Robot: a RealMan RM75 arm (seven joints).
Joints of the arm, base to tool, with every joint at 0 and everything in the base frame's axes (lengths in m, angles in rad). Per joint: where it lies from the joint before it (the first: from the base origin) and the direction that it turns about. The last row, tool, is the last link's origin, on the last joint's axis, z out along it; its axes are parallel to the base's.
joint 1: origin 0.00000 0.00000 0.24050 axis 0 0 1
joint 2: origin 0.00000 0.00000 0.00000 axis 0 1 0
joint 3: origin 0.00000 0.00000 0.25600 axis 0 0 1
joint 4: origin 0.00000 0.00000 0.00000 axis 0 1 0
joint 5: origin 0.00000 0.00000 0.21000 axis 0 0 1
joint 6: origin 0.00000 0.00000 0.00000 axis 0 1 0
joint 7: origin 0.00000 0.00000 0.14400 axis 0 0 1
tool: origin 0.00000 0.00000 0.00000
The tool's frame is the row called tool.
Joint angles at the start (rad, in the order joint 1, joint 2, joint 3, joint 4, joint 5, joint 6, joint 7): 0.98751 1.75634 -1.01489 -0.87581 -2.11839 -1.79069 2.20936
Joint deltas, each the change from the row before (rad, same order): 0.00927 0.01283 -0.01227 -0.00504 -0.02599 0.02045 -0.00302; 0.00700 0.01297 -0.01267 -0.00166 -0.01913 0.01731 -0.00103; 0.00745 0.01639 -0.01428 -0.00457 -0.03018 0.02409 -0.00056; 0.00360 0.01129 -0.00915 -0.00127 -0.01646 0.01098 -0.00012; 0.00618 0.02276 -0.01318 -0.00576 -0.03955 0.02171 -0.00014; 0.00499 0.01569 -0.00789 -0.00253 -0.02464 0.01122 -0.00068; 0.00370 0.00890 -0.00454 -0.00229 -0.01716 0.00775 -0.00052; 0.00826 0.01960 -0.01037 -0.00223 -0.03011 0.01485 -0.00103; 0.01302 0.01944 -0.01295 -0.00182 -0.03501 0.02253 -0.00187; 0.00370 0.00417 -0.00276 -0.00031 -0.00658 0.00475 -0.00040
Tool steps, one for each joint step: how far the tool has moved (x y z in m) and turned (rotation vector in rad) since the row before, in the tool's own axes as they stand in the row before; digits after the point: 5 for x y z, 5 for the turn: -0.00297 -0.00079 0.00617 0.02018 0.01710 -0.01414; -0.00211 0.00001 0.00656 0.01188 0.01451 -0.00951; -0.00222 -0.00065 0.00764 0.02205 0.01944 -0.01152; -0.00076 0.00050 0.00534 0.00728 0.01306 -0.00583; -0.00126 0.00048 0.00954 0.02058 0.02570 -0.01164; -0.00120 0.00117 0.00642 0.00923 0.01675 -0.00900; -0.00103 0.00039 0.00342 0.00889 0.01077 -0.00673; -0.00266 0.00190 0.00780 0.01190 0.01981 -0.01451; -0.00488 0.00127 0.00752 0.02177 0.02031 -0.02173; -0.00157 0.00045 0.00149 0.00422 0.00341 -0.00572
